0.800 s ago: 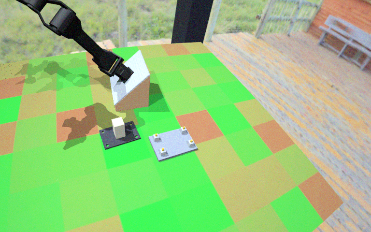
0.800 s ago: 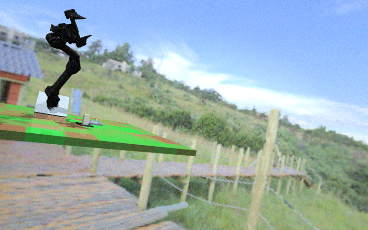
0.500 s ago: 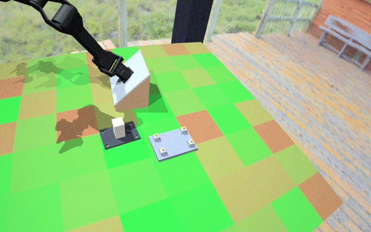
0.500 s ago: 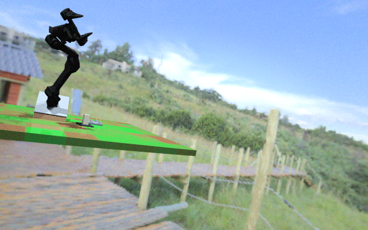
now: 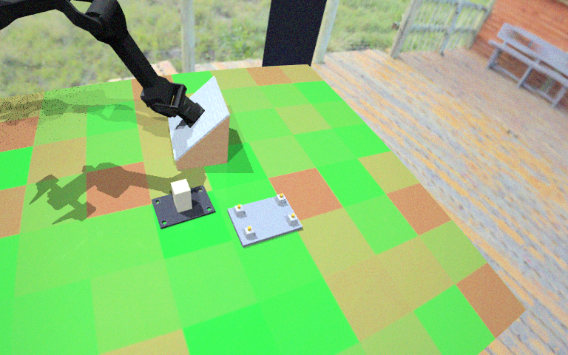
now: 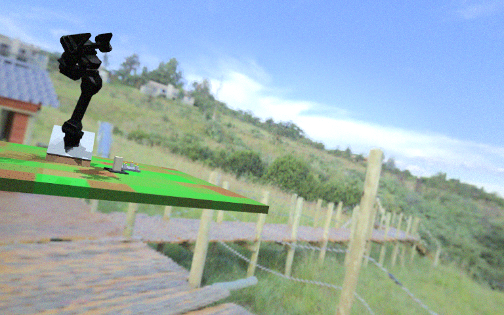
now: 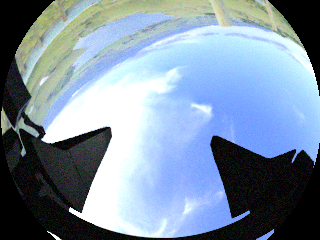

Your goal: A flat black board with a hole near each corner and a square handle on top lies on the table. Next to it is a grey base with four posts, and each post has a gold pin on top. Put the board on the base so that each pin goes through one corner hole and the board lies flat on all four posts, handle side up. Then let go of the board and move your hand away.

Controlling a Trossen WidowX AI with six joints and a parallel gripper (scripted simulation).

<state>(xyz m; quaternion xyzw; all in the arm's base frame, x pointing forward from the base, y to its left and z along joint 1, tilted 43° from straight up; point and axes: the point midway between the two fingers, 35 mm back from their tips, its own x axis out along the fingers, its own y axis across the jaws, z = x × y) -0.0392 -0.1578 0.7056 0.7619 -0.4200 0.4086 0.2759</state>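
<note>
Right now my gripper tip is 330 mm short of the flat black board, 500 mm to the right of it and 500 mm above it. From my gripper tip the other things lie so: grey base (450 mm ahead, 670 mm to the left, 520 mm below).
</note>
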